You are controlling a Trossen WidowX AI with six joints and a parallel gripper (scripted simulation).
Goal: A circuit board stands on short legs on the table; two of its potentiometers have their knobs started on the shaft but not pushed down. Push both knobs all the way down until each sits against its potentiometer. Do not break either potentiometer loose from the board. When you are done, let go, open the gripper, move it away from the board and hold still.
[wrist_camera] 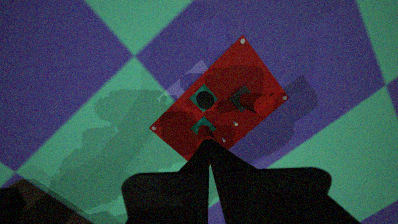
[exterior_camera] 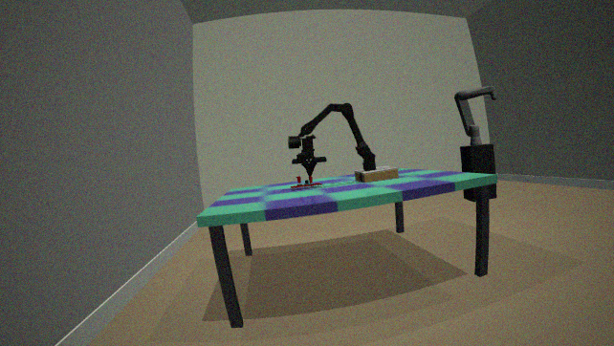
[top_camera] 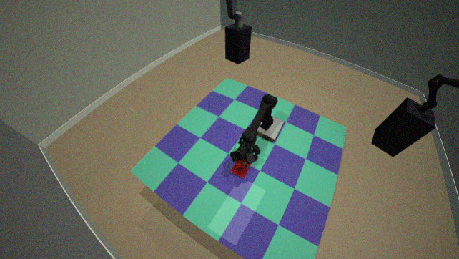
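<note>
My gripper tip is 60 mm short of the red knob, 10 mm to the right of it and 10 mm above it.
</note>
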